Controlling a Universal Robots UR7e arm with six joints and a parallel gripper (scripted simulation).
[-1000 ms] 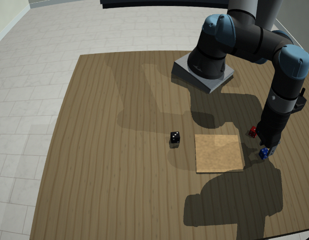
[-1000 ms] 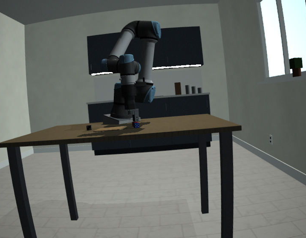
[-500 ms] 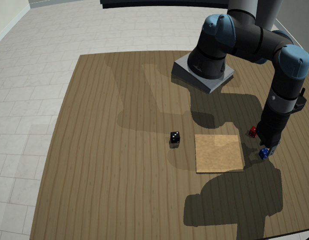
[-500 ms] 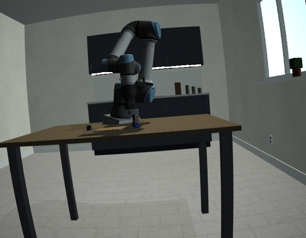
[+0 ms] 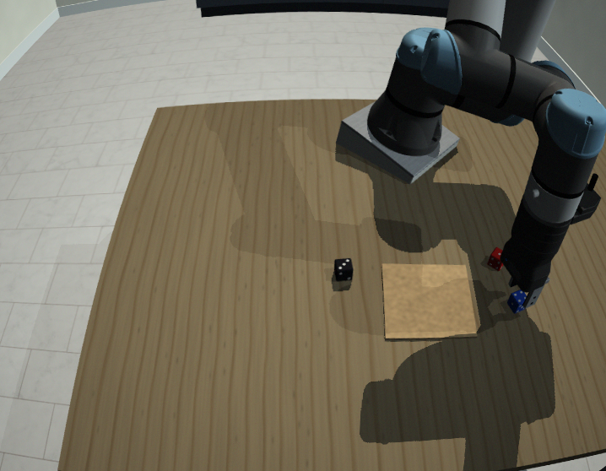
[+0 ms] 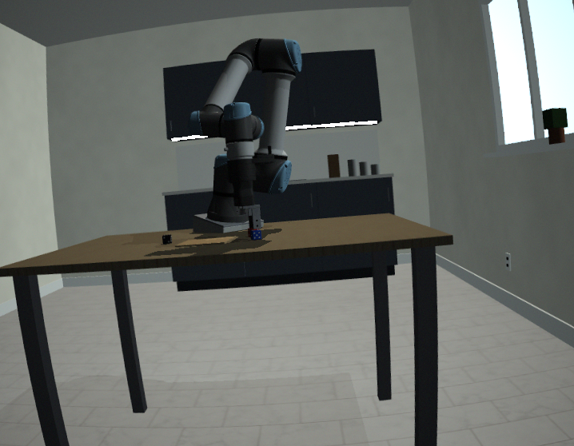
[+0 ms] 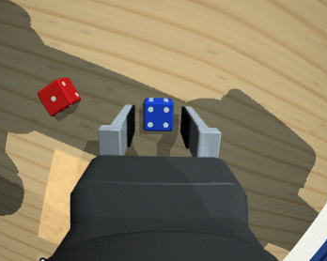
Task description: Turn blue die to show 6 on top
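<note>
Right now the blue die is 40 mm below my hand. Round my hand: black die 270 mm to the right, 80 mm behind, 40 mm below; then red die 90 mm behind, 40 mm below, 10 mm to the right; then tan mat 150 mm to the right, 50 mm below, 20 mm behind.
</note>
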